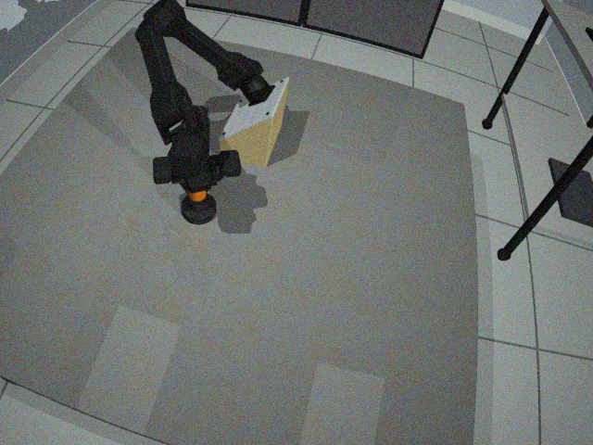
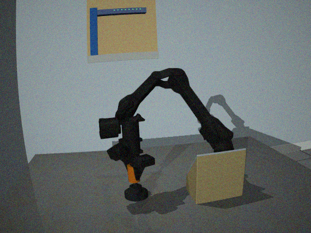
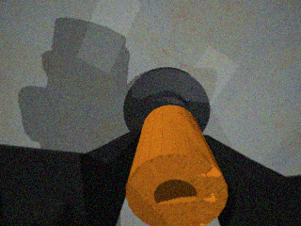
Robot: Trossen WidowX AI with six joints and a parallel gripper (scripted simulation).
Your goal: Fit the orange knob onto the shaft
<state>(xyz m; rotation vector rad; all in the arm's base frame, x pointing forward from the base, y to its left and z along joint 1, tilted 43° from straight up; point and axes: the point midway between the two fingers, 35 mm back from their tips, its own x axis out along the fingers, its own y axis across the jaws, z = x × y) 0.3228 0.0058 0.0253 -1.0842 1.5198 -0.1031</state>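
My gripper tip is 2 cm below the orange knob. Also, from my gripper tip: dark round pedestal 4 cm below.
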